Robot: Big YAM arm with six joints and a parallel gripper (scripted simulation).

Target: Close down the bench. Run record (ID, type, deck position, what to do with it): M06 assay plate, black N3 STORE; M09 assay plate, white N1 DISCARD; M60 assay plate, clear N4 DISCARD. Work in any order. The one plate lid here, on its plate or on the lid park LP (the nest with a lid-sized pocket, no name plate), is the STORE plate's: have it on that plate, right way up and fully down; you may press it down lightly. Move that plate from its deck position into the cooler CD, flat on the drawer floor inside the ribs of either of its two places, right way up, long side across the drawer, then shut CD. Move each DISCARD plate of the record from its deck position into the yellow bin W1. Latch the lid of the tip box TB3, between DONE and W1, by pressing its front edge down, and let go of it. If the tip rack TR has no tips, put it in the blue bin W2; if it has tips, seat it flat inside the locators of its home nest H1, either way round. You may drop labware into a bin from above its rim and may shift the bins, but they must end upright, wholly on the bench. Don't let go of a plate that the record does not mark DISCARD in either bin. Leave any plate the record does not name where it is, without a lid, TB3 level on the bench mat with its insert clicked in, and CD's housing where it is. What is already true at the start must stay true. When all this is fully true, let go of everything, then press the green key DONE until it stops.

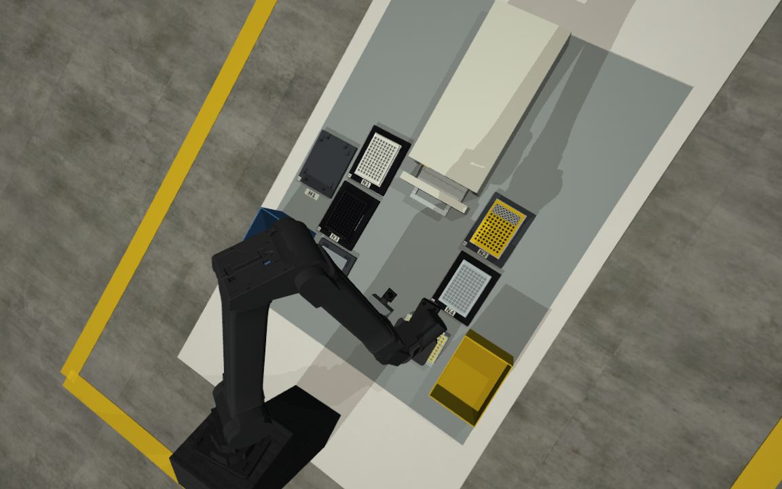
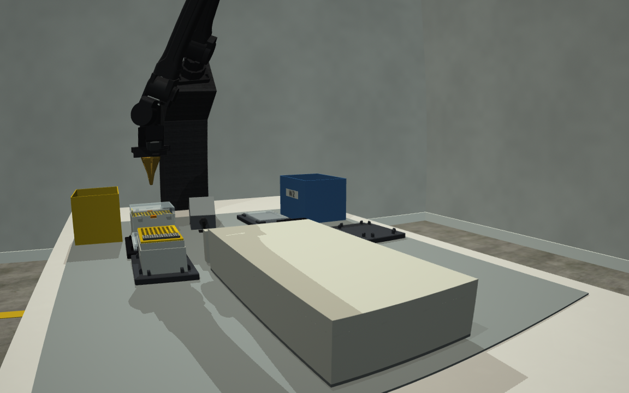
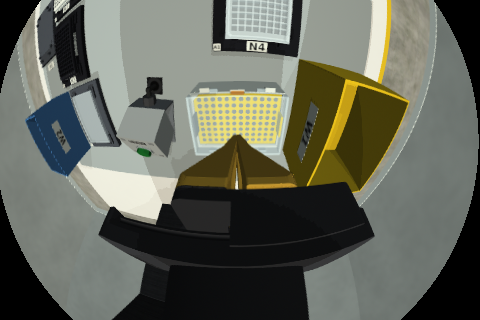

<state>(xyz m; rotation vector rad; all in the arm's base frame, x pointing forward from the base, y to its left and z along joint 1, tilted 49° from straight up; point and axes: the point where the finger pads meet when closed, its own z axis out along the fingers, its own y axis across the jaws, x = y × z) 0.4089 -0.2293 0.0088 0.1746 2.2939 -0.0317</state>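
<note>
My gripper is now 8 cm above the tip box lid and 2 cm past it. The rest, counted from my hand: tip box TB3: 10 cm below, 2 cm behind; then green DONE key: 16 cm to the left, 7 cm below, 4 cm behind; then yellow bin W1: 15 cm to the right, 10 cm below, 6 cm behind.
</note>
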